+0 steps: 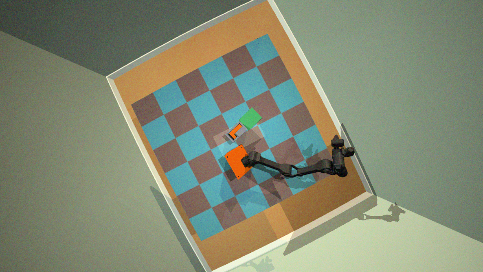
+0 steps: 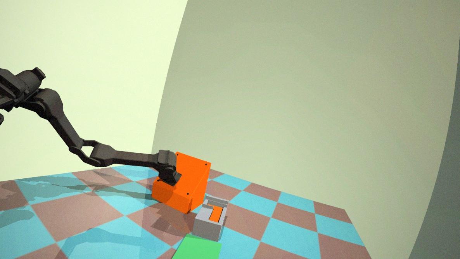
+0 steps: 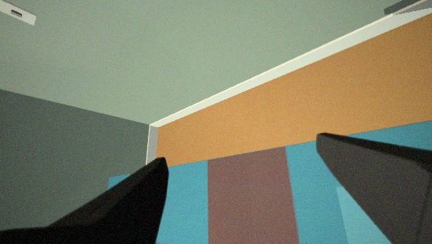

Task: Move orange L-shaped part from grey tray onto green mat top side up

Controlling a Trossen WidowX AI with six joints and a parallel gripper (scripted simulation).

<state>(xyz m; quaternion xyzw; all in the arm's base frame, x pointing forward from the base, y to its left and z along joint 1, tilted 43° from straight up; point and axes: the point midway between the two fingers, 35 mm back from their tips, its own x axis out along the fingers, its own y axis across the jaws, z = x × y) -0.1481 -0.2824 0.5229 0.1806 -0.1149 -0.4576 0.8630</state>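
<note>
My gripper tip is 55 cm to the right of the orange L-shaped part, 35 cm short of it and 23 cm above it. The rest, counted from my gripper tip: green mat: 39 cm to the left, 39 cm ahead, 29 cm below.
</note>
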